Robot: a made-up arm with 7 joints. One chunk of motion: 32 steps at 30 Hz.
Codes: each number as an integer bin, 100 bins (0 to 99) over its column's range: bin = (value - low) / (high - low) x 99, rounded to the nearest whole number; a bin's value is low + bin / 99 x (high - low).
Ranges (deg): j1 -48..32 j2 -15..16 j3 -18..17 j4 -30..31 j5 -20..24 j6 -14..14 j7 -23..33
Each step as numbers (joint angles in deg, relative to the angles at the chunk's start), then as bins.
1 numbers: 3.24 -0.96 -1.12 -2.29 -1.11 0.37 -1.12
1 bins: 63 45 48 45 43 51 39
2 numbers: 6.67 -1.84 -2.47 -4.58 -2.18 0.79 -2.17
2 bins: 68 42 44 41 40 52 37
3 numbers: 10.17 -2.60 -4.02 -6.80 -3.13 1.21 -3.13
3 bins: 72 40 40 38 38 54 35
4 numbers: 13.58 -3.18 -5.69 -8.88 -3.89 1.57 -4.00
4 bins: 76 38 35 34 36 55 34
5 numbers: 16.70 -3.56 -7.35 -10.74 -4.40 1.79 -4.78
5 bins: 80 37 30 31 35 56 32
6 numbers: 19.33 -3.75 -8.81 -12.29 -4.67 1.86 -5.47
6 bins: 83 36 26 29 34 56 31
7 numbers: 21.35 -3.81 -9.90 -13.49 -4.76 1.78 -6.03
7 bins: 86 36 23 27 34 56 30
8 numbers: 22.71 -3.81 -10.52 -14.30 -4.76 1.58 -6.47
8 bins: 88 36 21 25 34 55 29
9 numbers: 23.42 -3.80 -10.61 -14.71 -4.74 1.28 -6.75
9 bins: 88 36 21 25 34 54 29
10 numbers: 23.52 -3.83 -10.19 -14.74 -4.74 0.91 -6.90
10 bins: 89 36 22 25 34 53 28
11 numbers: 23.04 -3.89 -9.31 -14.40 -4.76 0.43 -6.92
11 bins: 88 35 25 25 34 51 28
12 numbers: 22.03 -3.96 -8.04 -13.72 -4.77 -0.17 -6.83
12 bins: 87 35 28 26 34 49 29
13 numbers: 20.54 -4.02 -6.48 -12.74 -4.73 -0.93 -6.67
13 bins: 85 35 33 28 34 46 29
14 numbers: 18.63 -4.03 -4.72 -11.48 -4.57 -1.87 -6.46
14 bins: 82 35 38 30 35 43 29
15 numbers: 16.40 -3.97 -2.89 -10.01 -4.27 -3.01 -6.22
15 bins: 80 35 43 32 35 39 30
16 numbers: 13.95 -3.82 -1.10 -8.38 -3.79 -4.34 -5.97
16 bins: 77 36 48 35 36 34 30
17 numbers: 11.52 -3.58 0.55 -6.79 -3.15 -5.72 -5.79
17 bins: 74 36 52 38 38 29 30
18 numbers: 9.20 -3.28 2.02 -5.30 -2.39 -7.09 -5.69
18 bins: 71 37 57 40 40 24 31
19 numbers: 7.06 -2.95 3.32 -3.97 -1.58 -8.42 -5.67
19 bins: 68 38 60 42 41 20 31
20 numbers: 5.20 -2.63 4.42 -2.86 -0.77 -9.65 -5.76
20 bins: 66 40 63 44 43 15 30
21 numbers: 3.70 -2.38 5.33 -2.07 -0.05 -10.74 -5.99
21 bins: 64 40 66 45 45 12 30
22 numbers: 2.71 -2.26 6.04 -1.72 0.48 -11.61 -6.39
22 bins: 63 41 68 46 46 8 29
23 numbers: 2.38 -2.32 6.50 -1.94 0.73 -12.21 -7.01
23 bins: 62 40 69 46 47 6 28
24 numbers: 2.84 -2.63 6.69 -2.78 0.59 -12.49 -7.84
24 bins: 63 40 70 44 46 5 27
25 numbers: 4.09 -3.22 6.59 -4.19 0.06 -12.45 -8.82
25 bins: 64 38 70 42 45 5 25
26 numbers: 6.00 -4.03 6.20 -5.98 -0.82 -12.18 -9.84
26 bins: 67 35 68 39 43 6 23
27 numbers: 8.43 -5.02 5.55 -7.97 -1.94 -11.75 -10.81
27 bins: 70 32 67 36 41 8 22
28 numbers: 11.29 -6.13 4.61 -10.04 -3.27 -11.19 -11.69
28 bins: 73 28 64 32 38 10 20
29 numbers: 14.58 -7.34 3.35 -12.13 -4.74 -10.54 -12.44
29 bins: 77 24 60 29 34 12 19
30 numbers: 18.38 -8.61 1.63 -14.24 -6.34 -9.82 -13.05
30 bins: 82 20 56 26 31 15 18
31 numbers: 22.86 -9.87 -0.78 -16.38 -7.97 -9.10 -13.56
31 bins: 88 16 49 22 27 17 17
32 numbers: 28.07 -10.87 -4.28 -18.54 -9.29 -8.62 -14.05
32 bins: 94 13 39 19 24 19 16
